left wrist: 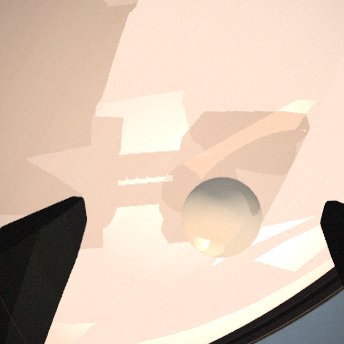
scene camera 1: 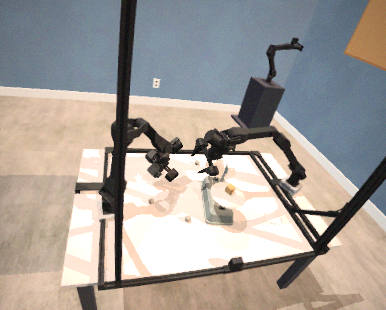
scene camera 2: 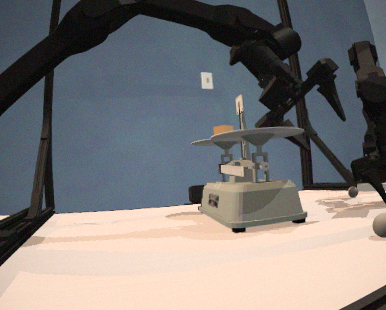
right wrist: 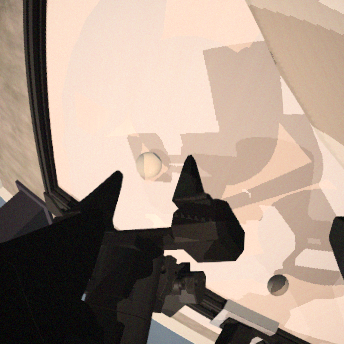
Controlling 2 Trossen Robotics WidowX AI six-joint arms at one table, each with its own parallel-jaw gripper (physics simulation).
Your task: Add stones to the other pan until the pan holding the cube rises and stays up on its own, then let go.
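Note:
The orange cube sits on one pan of the grey-green scale. The other pan shows slightly higher in scene camera 2, with no stone visible on it. My left gripper is open and empty, over a round stone on the table that shows between its fingers. My right gripper is open and empty beside the other pan. Its lower finger passes behind that pan's edge, and contact cannot be judged.
Other stones lie on the white table. Stones also show in scene camera 2. A black frame runs around the table, with an upright post and a small black box on its front bar.

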